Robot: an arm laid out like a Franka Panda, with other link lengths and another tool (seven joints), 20 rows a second.
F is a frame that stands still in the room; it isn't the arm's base.
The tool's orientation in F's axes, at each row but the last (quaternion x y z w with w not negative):
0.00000, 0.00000, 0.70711, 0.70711
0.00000, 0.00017, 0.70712, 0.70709
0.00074, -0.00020, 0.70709, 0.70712
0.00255, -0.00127, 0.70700, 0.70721
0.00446, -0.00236, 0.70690, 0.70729
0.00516, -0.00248, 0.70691, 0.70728
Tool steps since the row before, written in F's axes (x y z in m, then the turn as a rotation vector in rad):
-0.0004, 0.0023, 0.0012, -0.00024, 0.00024, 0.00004
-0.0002, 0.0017, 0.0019, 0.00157, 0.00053, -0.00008
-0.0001, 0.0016, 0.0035, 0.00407, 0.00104, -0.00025
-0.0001, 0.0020, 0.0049, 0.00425, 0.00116, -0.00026
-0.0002, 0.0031, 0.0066, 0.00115, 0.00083, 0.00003
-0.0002, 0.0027, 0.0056, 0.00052, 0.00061, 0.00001
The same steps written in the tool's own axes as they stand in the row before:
0.0023, 0.0004, 0.0012, 0.00024, 0.00024, 0.00004
0.0017, 0.0002, 0.0019, 0.00053, -0.00157, -0.00008
0.0016, 0.0001, 0.0035, 0.00104, -0.00407, -0.00025
0.0020, 0.0001, 0.0049, 0.00116, -0.00425, -0.00026
0.0032, 0.0002, 0.0066, 0.00083, -0.00115, 0.00003
0.0028, 0.0002, 0.0056, 0.00061, -0.00052, 0.00001

